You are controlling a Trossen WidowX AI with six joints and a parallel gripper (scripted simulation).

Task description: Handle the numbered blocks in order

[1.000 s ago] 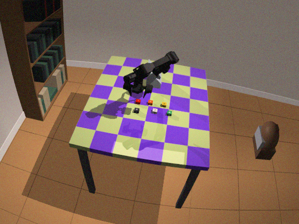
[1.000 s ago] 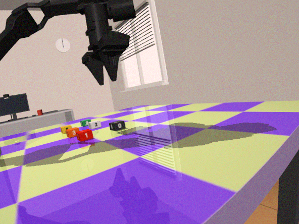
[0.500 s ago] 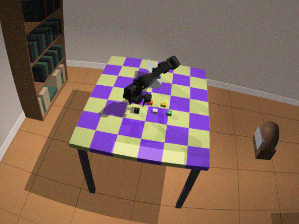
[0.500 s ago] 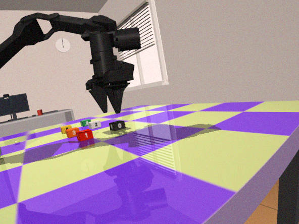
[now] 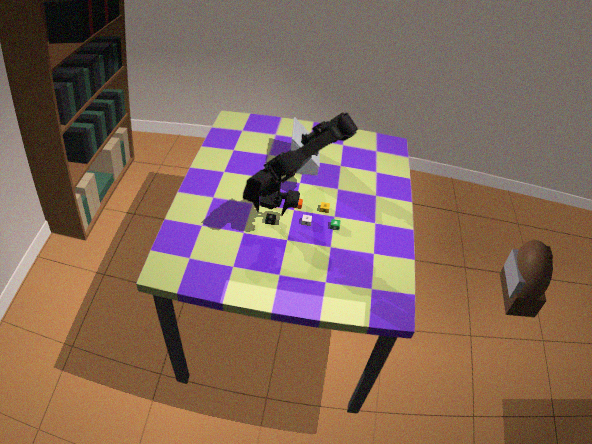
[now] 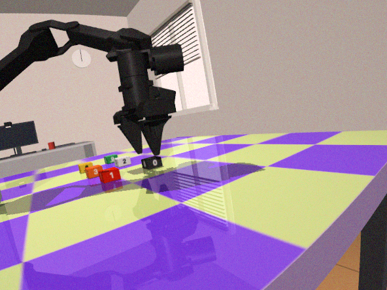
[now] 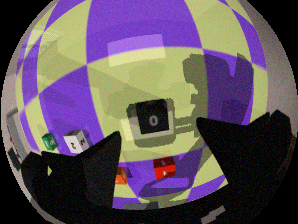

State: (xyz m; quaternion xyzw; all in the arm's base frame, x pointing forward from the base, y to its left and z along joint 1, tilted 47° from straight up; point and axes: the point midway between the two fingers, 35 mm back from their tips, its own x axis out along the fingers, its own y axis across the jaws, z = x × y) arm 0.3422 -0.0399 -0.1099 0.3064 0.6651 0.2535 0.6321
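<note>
Right now the black block marked 0 is 20 mm below my gripper tip and 10 mm ahead of it. From my gripper tip the other things lie so: red block marked 1 (90 mm behind, 20 mm below, 10 mm to the left); orange block marked 3 (90 mm to the left, 90 mm behind, 20 mm below); white block marked 2 (130 mm to the left, 20 mm below, 10 mm behind).
</note>
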